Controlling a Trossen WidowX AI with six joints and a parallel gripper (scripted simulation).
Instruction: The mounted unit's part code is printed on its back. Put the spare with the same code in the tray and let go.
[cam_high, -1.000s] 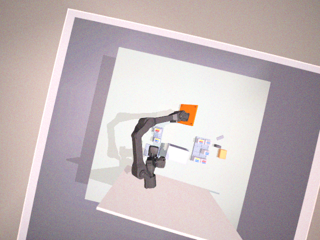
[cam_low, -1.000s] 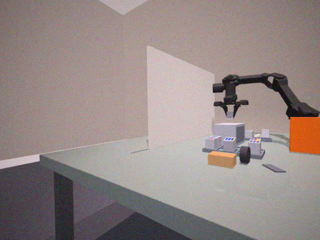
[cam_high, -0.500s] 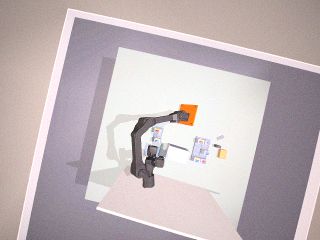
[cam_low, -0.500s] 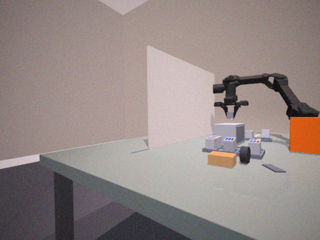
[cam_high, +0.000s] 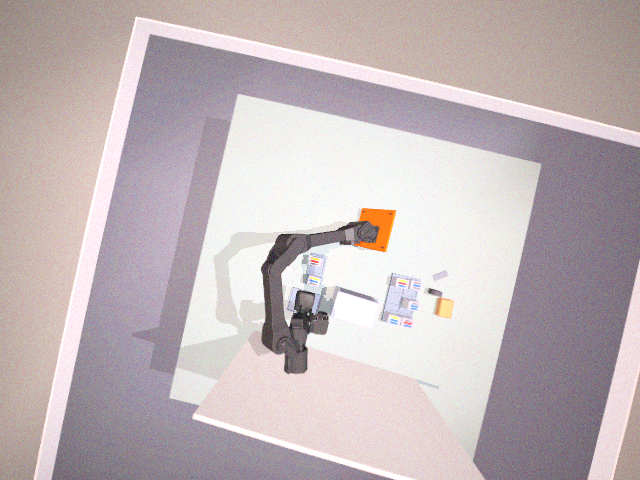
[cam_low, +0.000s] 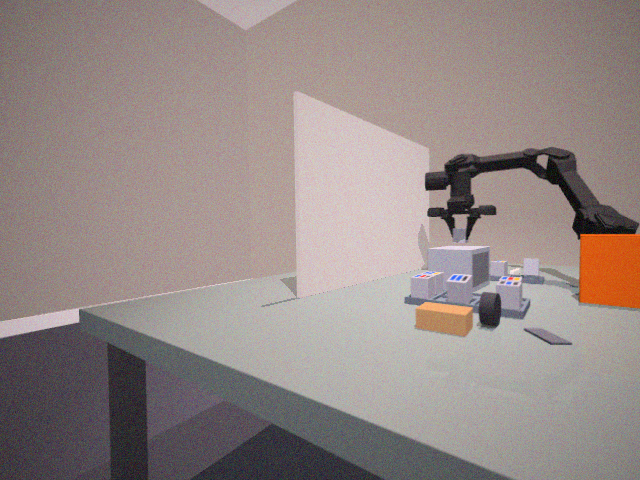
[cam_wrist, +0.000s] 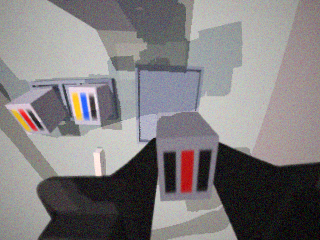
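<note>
Now: gripper tip 11 cm above the lilac tray. Also, from my gripper tip: orange-tan block 13 cm behind, 55 cm to the left, 10 cm below; tall white panel 18 cm ahead, 18 cm to the left, 11 cm above; black wheel 19 cm behind, 50 cm to the left, 9 cm below.
</note>
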